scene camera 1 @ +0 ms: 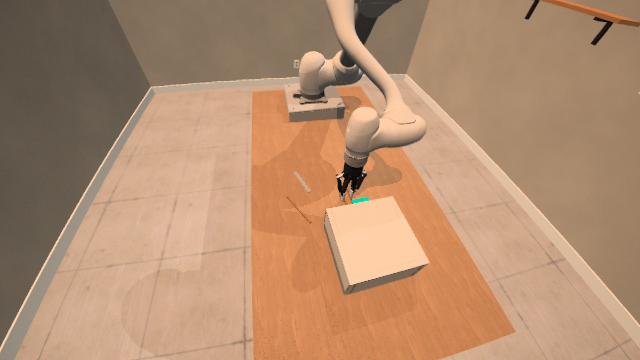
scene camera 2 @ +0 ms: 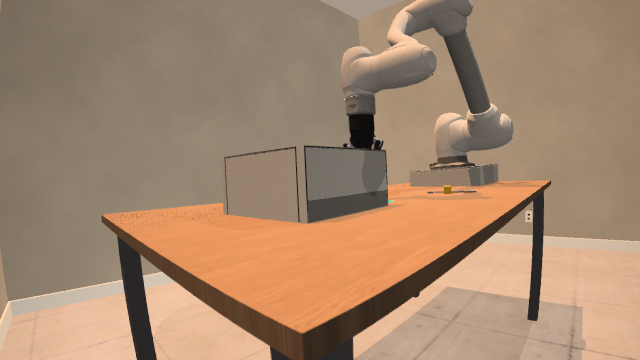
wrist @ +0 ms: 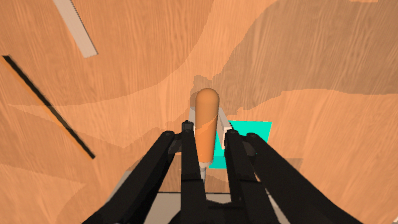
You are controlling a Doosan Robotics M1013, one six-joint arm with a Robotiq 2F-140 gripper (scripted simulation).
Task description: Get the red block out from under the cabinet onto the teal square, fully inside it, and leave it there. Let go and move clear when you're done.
Scene:
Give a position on a teal square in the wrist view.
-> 262, 129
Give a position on a screwdriver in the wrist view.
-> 207, 100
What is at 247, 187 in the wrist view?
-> The gripper.

